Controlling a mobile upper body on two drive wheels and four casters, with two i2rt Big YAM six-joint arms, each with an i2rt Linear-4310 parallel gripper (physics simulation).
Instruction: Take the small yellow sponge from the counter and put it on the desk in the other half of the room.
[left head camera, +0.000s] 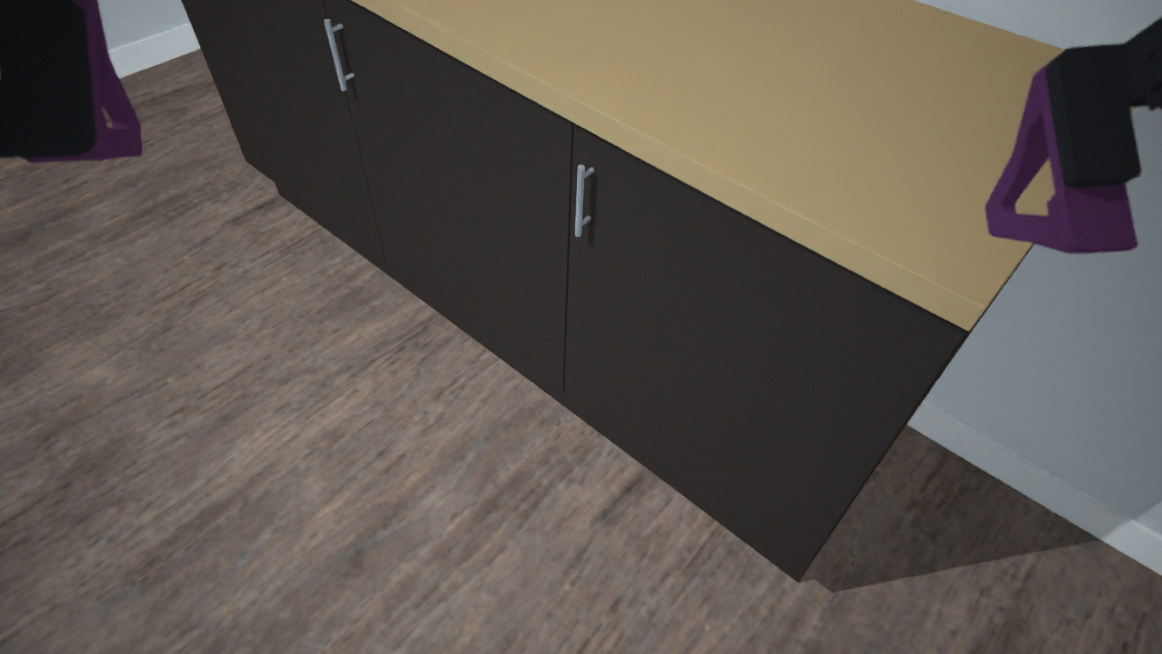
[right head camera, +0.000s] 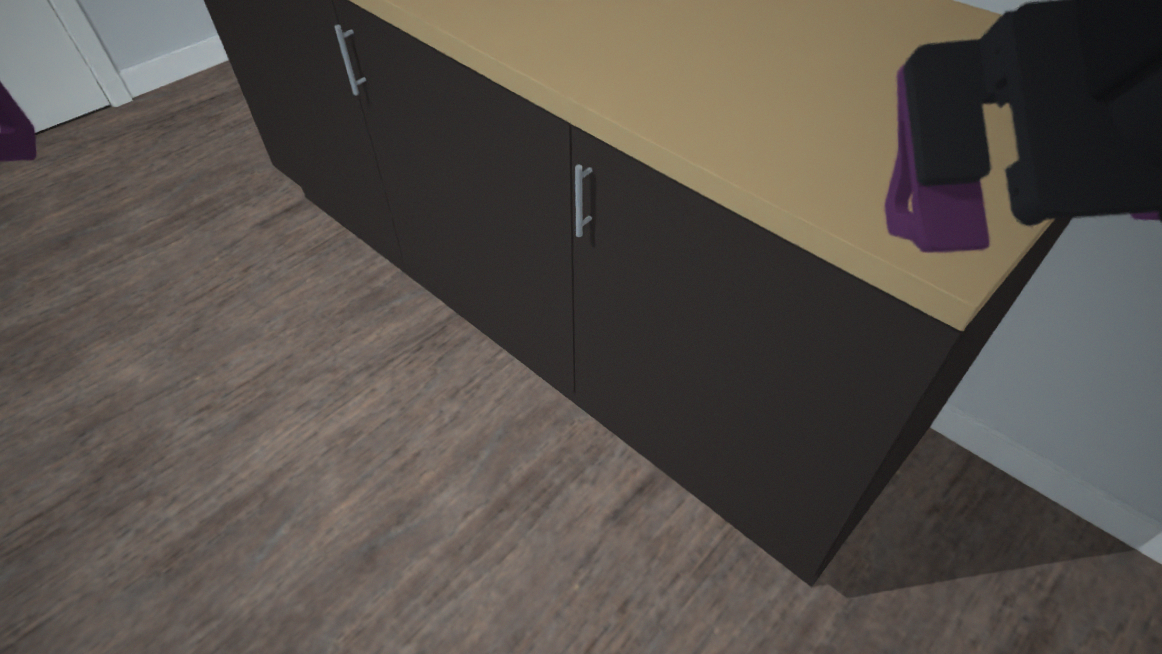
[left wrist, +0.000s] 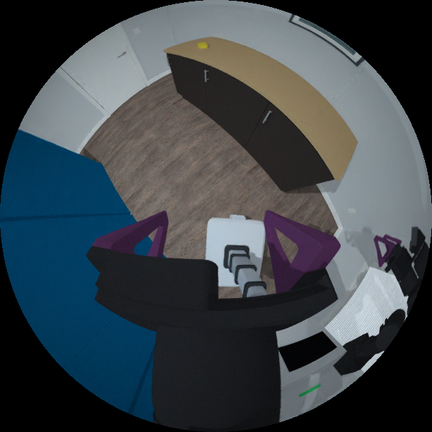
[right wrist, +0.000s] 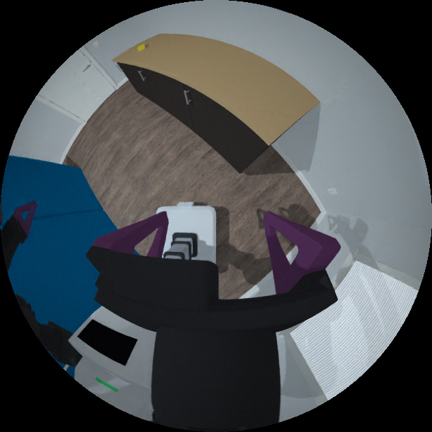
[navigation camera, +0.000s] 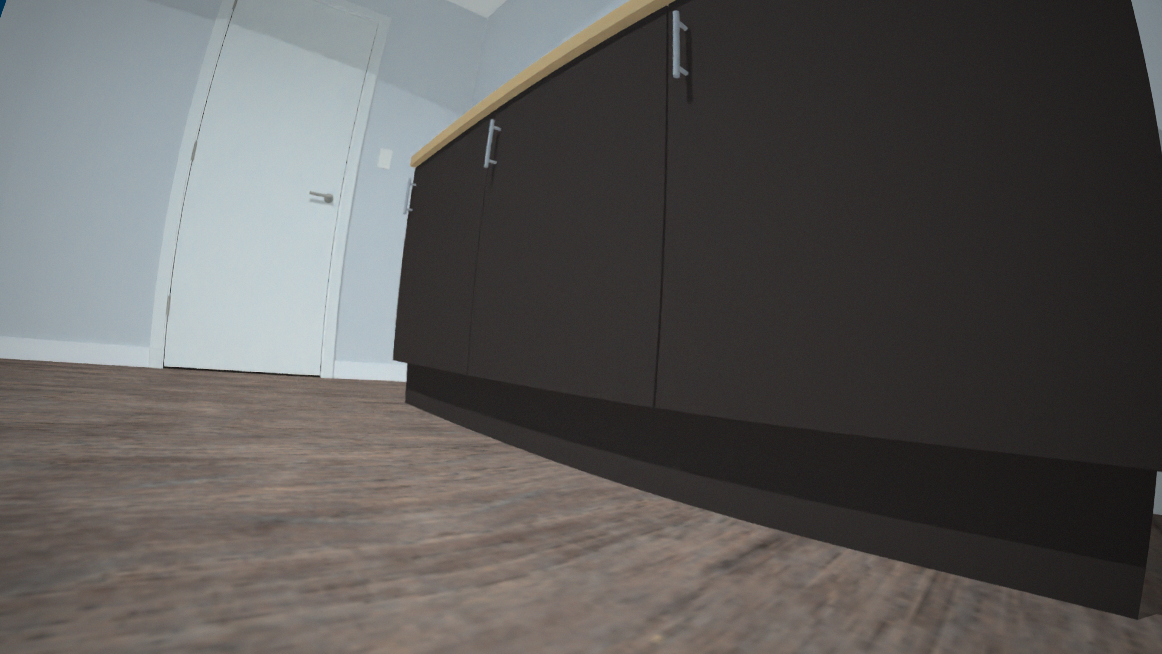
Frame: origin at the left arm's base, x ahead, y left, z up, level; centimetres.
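Seen in the pictures: right gripper, fingertip midpoint: (left head camera: 1105, 213) (right head camera: 1008, 211).
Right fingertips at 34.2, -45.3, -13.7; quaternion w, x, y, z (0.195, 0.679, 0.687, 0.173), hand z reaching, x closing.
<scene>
A point is followed by its place in that frame, as x, y, z.
The small yellow sponge (left wrist: 202, 45) (right wrist: 141, 47) lies near the far left end of the wooden counter (left head camera: 731, 105) {99.2, -49.7, -50.0} (right head camera: 715, 89) {102.6, -48.5, -50.0} (left wrist: 300, 90) (right wrist: 225, 70), which has dark cabinet doors below. My left gripper (left wrist: 215, 215) is open and empty, well away from the sponge; one purple finger shows at the left edge of both head camera views. My right gripper (right wrist: 215, 216) is open and empty, and hangs in front of the counter's near right end, far from the sponge. The sponge does not show in the head camera views. I cannot identify the desk in these views.
A large blue surface (left wrist: 55, 185) (right wrist: 45, 200) is at the left in the wrist views. A white door (navigation camera: 268, 194) {216.2, 152.7, -52.4} stands beyond the counter's far end. A wall is behind the counter. My white base (left wrist: 225, 235) (right wrist: 207, 220) shows below the grippers. White blinds (right wrist: 365, 320) are at the lower right.
</scene>
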